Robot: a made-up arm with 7 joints.
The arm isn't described. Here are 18 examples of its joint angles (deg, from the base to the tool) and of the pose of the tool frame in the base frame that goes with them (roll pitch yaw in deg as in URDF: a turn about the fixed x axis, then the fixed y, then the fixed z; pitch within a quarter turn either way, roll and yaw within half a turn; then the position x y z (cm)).
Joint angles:
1: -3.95 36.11 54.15 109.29 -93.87 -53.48 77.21
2: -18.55 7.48 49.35 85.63 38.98 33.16 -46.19
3: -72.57 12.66 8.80 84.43 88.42 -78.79 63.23
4: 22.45 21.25 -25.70 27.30 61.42 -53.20 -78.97
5: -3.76 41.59 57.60 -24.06 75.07 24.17 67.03
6: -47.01 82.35 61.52 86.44 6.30 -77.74 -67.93
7: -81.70 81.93 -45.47 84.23 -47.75 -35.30 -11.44
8: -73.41 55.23 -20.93 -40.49 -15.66 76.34 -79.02
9: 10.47 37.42 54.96 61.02 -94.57 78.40 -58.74
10: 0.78 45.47 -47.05 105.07 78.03 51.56 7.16
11: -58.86 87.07 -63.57 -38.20 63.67 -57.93 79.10
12: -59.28 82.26 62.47 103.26 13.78 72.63 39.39
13: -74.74 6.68 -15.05 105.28 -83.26 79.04 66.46
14: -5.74 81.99 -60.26 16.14 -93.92 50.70 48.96
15: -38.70 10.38 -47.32 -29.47 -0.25 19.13 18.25
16: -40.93 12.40 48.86 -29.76 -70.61 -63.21 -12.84
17: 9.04 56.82 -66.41 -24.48 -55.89 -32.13 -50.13
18: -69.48 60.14 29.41 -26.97 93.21 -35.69 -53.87
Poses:
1: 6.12 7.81 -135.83 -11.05 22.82 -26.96
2: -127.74 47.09 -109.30 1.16 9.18 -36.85
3: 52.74 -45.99 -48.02 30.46 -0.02 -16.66
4: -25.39 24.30 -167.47 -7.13 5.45 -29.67
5: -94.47 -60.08 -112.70 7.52 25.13 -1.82
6: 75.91 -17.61 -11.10 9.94 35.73 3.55
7: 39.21 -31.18 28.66 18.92 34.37 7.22
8: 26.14 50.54 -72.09 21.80 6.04 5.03
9: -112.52 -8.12 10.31 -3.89 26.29 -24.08
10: -130.59 2.38 63.78 -5.56 32.78 -18.91
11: 98.64 -25.85 -131.13 13.20 10.28 -6.83
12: 85.63 52.10 153.10 12.22 33.31 -7.87
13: 151.85 47.02 158.45 26.09 -0.94 -21.46
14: 124.43 29.79 120.97 2.53 25.99 -18.84
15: 18.68 -23.79 -43.90 15.81 -8.61 -10.53
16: -146.64 -29.89 139.25 12.72 17.43 -6.00
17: -44.78 -20.86 -83.05 0.39 7.33 -19.83
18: 146.35 -39.02 18.64 15.13 13.34 13.04
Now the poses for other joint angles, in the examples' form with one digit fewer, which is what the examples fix.
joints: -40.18 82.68 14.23 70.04 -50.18 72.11 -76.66
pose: -64.6 13.4 -23.6 12.2 35.8 -4.1
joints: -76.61 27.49 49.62 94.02 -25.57 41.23 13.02
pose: -79.3 56.4 -29.7 32.6 9.9 -16.4
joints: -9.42 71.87 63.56 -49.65 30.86 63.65 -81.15
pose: 65.5 4.8 19.3 5.8 19.2 9.3
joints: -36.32 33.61 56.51 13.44 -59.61 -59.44 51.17
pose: -98.6 12.9 114.6 13.6 27.3 -7.3
